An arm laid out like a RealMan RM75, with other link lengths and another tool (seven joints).
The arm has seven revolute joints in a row. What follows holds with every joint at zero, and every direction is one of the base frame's. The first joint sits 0.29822 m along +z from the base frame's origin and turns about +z. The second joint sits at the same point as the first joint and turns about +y. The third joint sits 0.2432 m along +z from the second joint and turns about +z. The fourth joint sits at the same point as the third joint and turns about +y. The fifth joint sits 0.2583 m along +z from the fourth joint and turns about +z. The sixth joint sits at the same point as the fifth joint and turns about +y. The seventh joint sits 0.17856 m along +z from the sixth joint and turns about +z. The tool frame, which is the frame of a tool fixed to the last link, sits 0.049 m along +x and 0.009 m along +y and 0.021 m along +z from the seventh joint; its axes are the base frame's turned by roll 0.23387, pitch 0 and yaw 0.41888 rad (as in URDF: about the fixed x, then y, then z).
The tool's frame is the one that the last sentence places.
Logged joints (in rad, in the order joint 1, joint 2, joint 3, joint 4, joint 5, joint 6, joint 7), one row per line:
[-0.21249, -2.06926, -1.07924, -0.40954, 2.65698, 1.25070, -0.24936]
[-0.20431, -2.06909, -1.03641, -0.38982, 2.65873, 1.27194, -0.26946]
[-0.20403, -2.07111, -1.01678, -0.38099, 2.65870, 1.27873, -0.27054]
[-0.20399, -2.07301, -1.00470, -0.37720, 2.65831, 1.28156, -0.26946]
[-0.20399, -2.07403, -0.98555, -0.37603, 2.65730, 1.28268, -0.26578]
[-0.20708, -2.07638, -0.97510, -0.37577, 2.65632, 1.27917, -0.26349]
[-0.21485, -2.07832, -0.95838, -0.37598, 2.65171, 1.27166, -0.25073]
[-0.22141, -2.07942, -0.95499, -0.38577, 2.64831, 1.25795, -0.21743]
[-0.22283, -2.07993, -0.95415, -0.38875, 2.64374, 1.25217, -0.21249]
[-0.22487, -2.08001, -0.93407, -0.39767, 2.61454, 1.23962, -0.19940]
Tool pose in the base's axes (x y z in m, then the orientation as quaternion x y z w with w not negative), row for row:
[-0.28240, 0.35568, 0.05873, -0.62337, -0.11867, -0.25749, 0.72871]
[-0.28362, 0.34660, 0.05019, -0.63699, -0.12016, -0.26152, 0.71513]
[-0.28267, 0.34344, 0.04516, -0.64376, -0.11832, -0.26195, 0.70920]
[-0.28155, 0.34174, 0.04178, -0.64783, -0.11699, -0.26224, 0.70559]
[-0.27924, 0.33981, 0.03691, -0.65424, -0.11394, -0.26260, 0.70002]
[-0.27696, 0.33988, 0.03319, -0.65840, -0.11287, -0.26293, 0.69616]
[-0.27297, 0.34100, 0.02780, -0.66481, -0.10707, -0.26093, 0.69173]
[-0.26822, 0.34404, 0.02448, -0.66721, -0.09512, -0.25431, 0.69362]
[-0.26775, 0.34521, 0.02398, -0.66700, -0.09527, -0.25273, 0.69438]
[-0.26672, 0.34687, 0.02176, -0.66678, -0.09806, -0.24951, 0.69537]
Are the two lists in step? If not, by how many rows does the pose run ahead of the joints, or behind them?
They are in step.
